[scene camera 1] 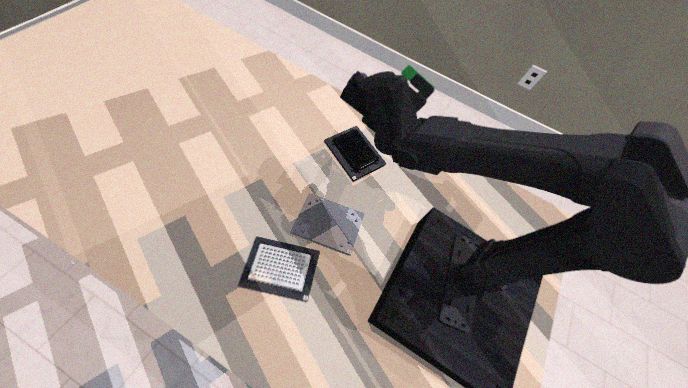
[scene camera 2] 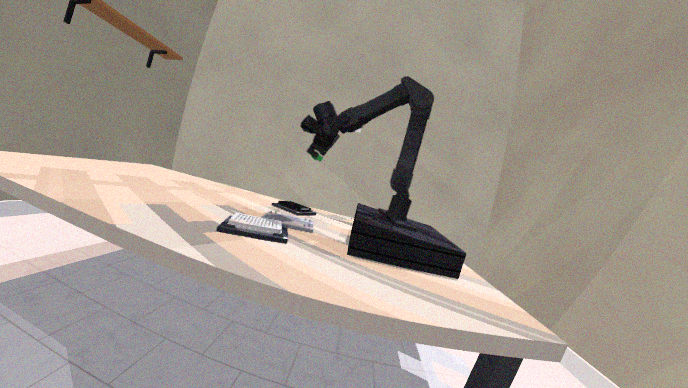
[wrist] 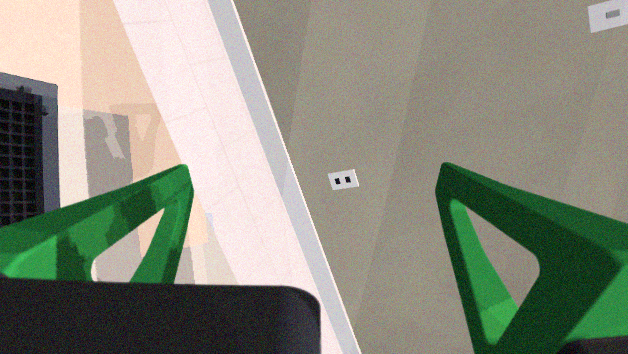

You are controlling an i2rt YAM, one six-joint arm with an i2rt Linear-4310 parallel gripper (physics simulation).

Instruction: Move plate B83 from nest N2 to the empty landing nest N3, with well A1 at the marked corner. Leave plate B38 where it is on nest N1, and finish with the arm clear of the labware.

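A white multi-well plate (scene camera 1: 280,267) (scene camera 2: 256,222) sits on a dark nest (scene camera 1: 275,289) near the front. A black plate (scene camera 1: 355,147) (scene camera 2: 294,206) (wrist: 19,155) sits on another dark nest (wrist: 51,150) at the back, cut off at the left of the wrist view. Between them lies an empty grey, see-through nest (scene camera 1: 327,225) (scene camera 2: 300,223). Plate and nest labels cannot be read. Small pale marks show at a front corner of each dark nest in scene camera 1. My gripper (scene camera 2: 316,154) (wrist: 314,177) is open and empty, high above the table, toward the back beyond the black plate.
The black arm base (scene camera 1: 415,320) (scene camera 2: 405,250) stands right of the nests. The upper arm reaches back over the table (scene camera 2: 430,320). A wall with an outlet (scene camera 1: 532,77) (wrist: 343,179) is behind. A wooden shelf (scene camera 2: 132,29) hangs at the upper left.
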